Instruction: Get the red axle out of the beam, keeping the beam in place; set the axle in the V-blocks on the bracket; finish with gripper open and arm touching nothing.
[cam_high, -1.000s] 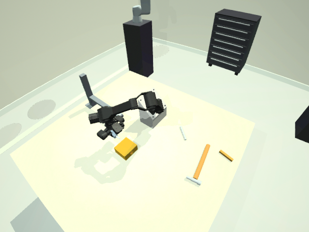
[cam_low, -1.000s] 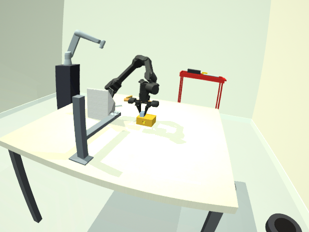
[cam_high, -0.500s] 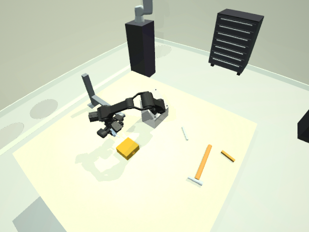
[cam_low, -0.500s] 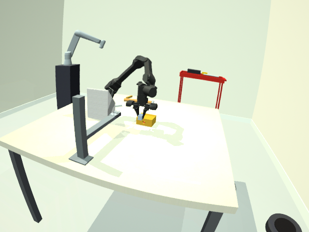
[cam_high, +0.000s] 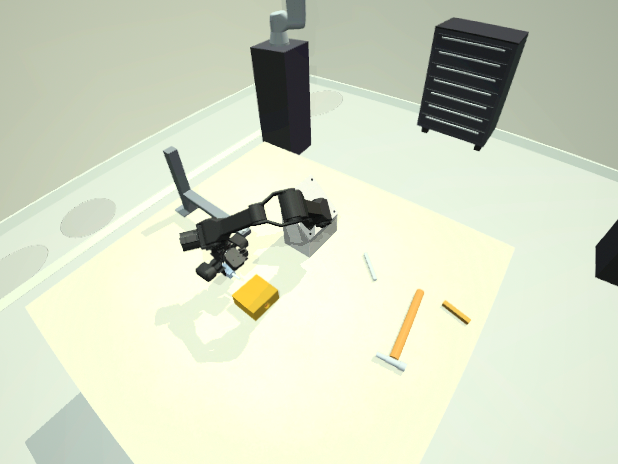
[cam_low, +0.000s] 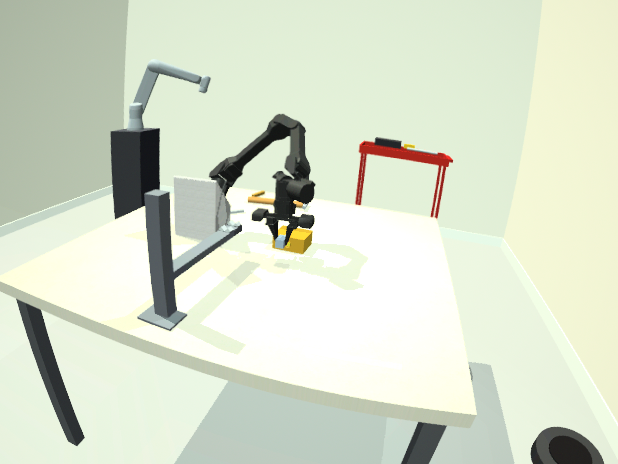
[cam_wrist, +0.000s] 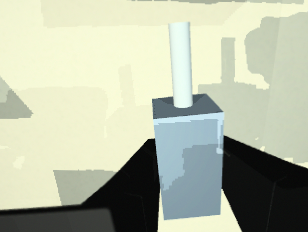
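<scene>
Right now the yellow beam is 13 cm to the left of my gripper tip, 3 cm below it and 1 cm ahead of it. Also, from my gripper tip: orange bar 70 cm to the left, 28 cm behind, 5 cm below; pale cube 2 cm to the left, 1 cm above; white rod 38 cm to the left, 31 cm behind, 5 cm below.
</scene>
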